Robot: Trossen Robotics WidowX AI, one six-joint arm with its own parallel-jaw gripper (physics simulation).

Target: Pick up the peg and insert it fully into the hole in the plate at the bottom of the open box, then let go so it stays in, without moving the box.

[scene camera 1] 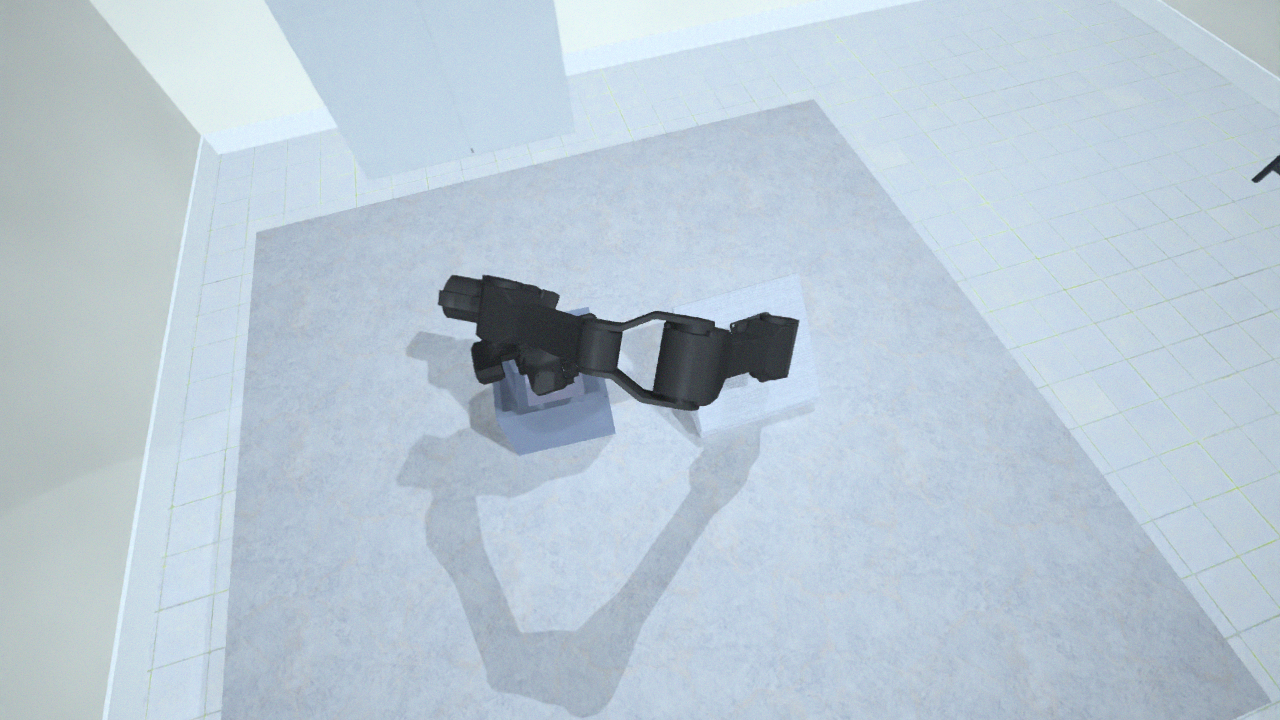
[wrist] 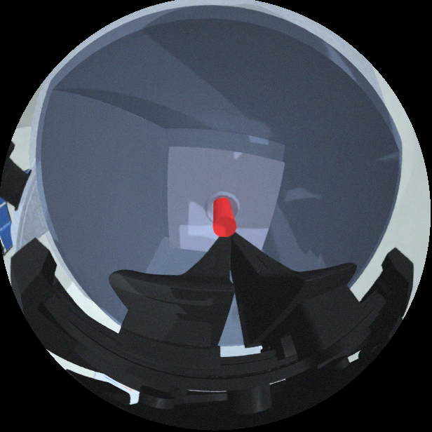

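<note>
The red peg (wrist: 224, 217) stands in the wrist view with its lower end within the round hole (wrist: 210, 209) of the pale purple plate (wrist: 225, 167) (scene camera 1: 565, 391). How deep it sits is hard to tell. The open blue-grey box (scene camera 1: 562, 431) (wrist: 100, 150) surrounds the plate. My gripper (wrist: 227, 236) is shut with nothing between its fingers. Its tips meet right beside the peg's upper end in the wrist view; whether they touch it cannot be told. In the scene view the arm covers the peg, and the fingertips are hidden over the box.
The box walls rise around the fingers. A pale slab (scene camera 1: 760, 402) lies under the arm's base, right of the box. The box and slab are on a large grey mat (scene camera 1: 850, 537). A pale blue cabinet (scene camera 1: 447, 80) stands beyond the mat's back edge.
</note>
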